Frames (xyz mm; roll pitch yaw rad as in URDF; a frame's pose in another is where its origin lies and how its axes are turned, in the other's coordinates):
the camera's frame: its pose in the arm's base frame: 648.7 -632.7 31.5 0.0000 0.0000 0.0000
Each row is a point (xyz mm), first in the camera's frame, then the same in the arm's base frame.
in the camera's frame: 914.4 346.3 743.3
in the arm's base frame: 1563.1 -286.4 774.8
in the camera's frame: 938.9 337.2 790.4
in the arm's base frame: 1587.6 -295.5 821.9
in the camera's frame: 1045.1 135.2 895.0
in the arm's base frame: 1693.8 -497.5 926.5
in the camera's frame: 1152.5 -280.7 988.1
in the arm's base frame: 1801.2 -913.4 1019.6
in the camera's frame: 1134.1 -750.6 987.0
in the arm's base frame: 1782.8 -1383.3 1018.5
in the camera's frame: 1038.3 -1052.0 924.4
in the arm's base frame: 1687.0 -1684.7 955.9
